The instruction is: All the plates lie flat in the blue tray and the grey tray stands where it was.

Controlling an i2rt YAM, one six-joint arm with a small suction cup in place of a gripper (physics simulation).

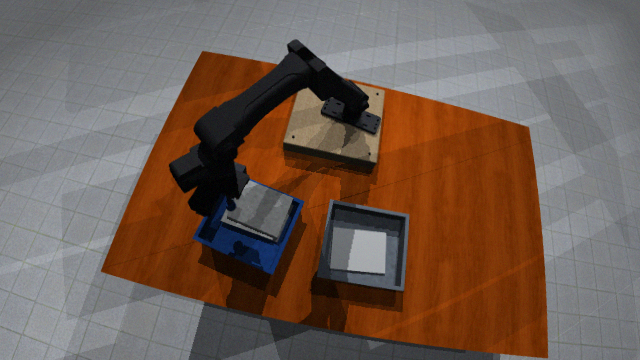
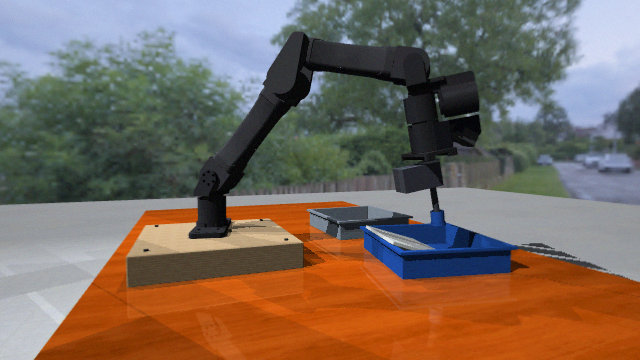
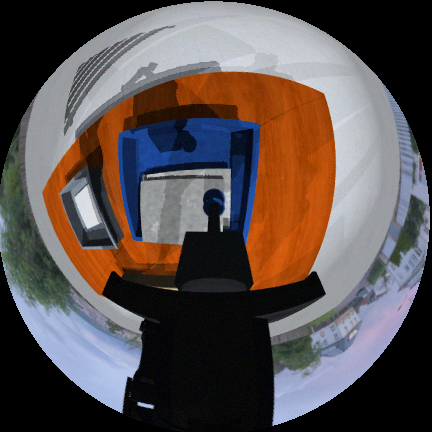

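My suction cup is off and holds no plate. It hangs above the blue tray, near one side wall. A light grey plate in that tray is tilted, with one edge up on the wall nearest the arm's base. Edges of a second plate show beneath it; how that one lies is mostly hidden. The grey tray stands apart on the table. A white plate lies flat inside it.
The arm's base is fixed on a wooden block behind the trays. An orange-brown table carries the block and both trays. A gap separates the two trays.
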